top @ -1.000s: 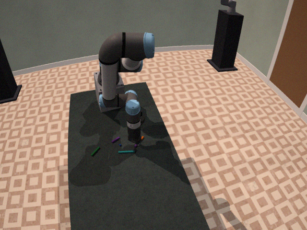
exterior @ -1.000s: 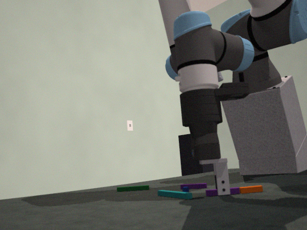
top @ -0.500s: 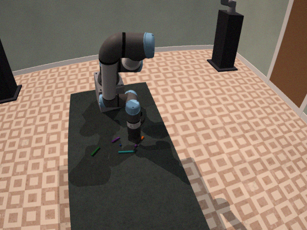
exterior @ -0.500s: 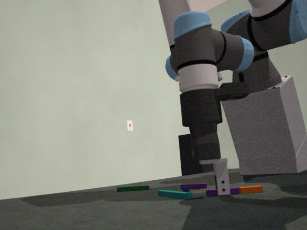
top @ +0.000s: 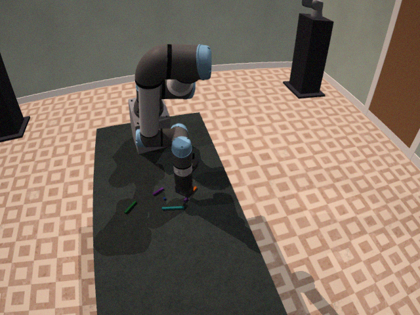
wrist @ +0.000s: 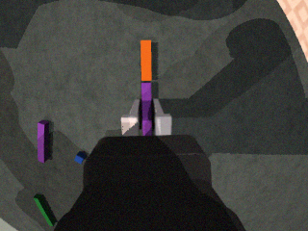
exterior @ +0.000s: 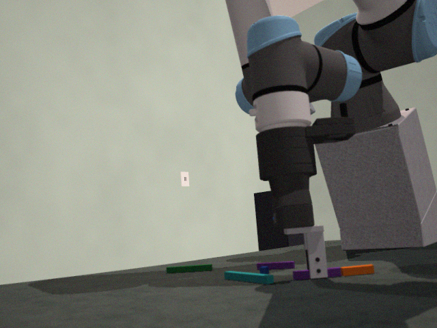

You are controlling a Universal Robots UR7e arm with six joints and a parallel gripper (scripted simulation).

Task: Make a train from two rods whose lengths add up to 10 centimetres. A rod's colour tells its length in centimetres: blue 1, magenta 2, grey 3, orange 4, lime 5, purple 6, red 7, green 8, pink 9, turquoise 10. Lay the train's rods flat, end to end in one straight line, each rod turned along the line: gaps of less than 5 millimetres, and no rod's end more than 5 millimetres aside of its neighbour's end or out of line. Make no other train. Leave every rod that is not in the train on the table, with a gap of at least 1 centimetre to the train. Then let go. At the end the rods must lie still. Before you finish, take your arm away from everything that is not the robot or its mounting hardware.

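My gripper is now 1 cm above the purple rod. From my hand the other things lie so: turquoise rod: 8 cm to the right, 5 cm ahead, 1 cm below; then small blue rod: 11 cm to the right, 2 cm behind, 1 cm below; then orange rod: 4 cm to the left, 4 cm behind, 1 cm below.
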